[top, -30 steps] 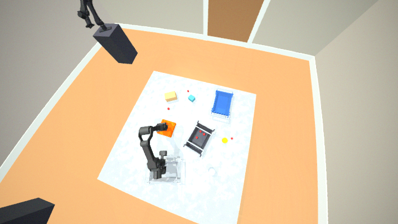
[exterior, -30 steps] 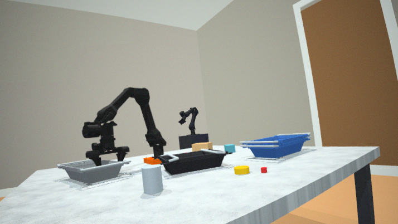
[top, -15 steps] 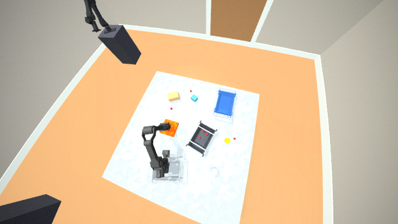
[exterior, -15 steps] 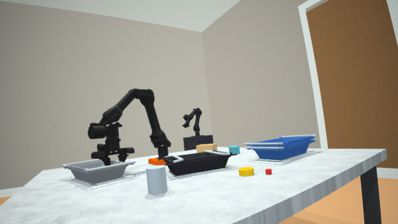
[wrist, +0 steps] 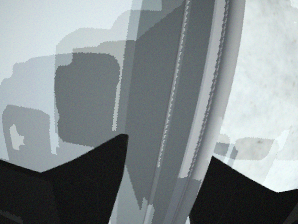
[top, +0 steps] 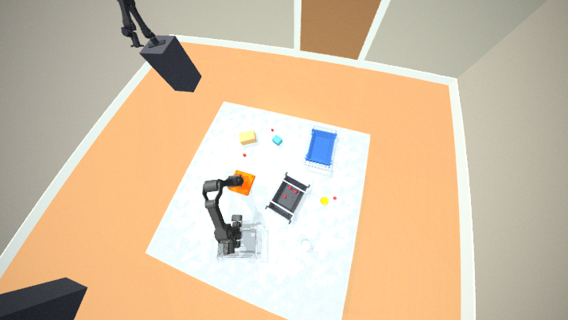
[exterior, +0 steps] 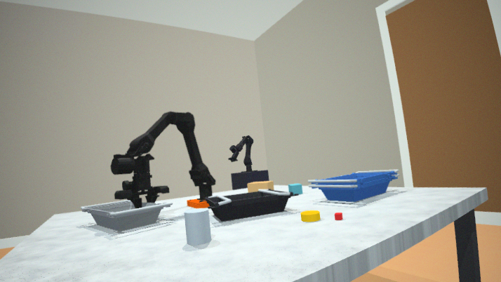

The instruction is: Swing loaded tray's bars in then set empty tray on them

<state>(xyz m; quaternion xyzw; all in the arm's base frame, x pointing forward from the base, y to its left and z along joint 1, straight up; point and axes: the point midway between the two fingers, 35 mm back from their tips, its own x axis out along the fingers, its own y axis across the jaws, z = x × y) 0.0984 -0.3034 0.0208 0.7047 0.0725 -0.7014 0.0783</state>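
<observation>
Right now my gripper tip is 70 mm to the left of the grey tray, 30 mm below it and 10 mm short of it. From my gripper tip the other things lie so: tan block 650 mm to the left, 130 mm behind, 20 mm above; then grey cylinder 430 mm ahead, 20 mm above; then yellow disc 510 mm ahead, 290 mm to the left.
</observation>
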